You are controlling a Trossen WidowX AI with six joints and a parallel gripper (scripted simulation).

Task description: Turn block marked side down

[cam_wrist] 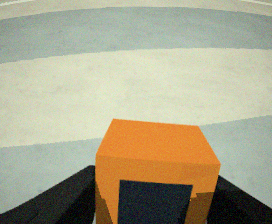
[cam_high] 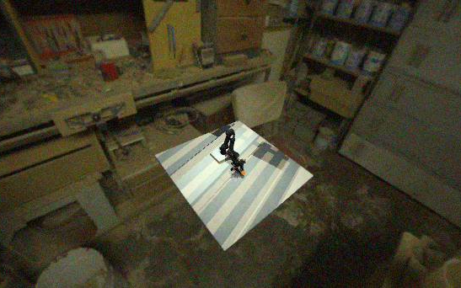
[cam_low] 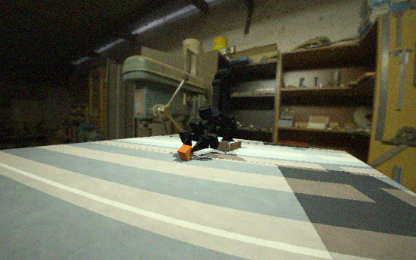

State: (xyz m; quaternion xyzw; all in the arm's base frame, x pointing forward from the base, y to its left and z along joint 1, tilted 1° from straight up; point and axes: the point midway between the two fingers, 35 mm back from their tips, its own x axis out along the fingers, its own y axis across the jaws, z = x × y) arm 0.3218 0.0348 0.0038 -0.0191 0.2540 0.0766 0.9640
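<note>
The small orange block is 1 cm below my gripper tip and 1 cm behind it.
</note>
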